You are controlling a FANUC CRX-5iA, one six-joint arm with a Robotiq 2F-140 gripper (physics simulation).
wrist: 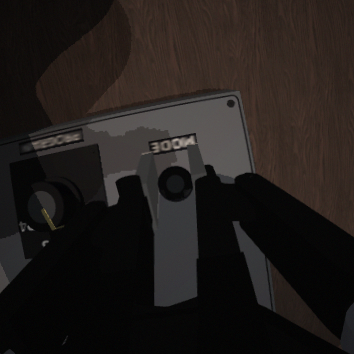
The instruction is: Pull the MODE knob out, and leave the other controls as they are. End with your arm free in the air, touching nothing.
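Places are measured from the arm's base along level axes (x ahead, y left, z up), in centimetres.
Pixels of known places: gripper, fingertip midpoint: (172, 165).
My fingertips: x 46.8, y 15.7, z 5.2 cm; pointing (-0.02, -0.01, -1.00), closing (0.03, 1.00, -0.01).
Behind a point stands the place of what it marks.
The MODE knob (175, 184) {x 47.8, y 15.7, z 6.8 cm} is a small round black knob with a greyish centre, near the middle of the view. It stands on the grey control panel (215, 120) {x 45.3, y 20.0, z -0.7 cm}, below the MODE label (173, 143) {x 46.4, y 15.8, z -0.1 cm}, which reads upside down here. My gripper (172, 165) {x 46.8, y 15.7, z 5.3 cm} is shut on the MODE knob, with one finger at its left side and one at its right. The knob's base and how far it stands out from the panel cannot be seen from this angle.
A round PROGRAM dial (42, 206) {x 48.3, y 3.9, z 4.2 cm} with a yellow pointer line sits on a black plate at the left, below the PROGRAM label (52, 141) {x 43.6, y 4.2, z -1.0 cm}. A dark screw (230, 103) {x 44.1, y 21.7, z -1.0 cm} marks the panel's corner. Brown wooden surface (300, 100) {x 46.0, y 31.3, z -7.5 cm} lies beyond the panel; a shadow falls at upper left.
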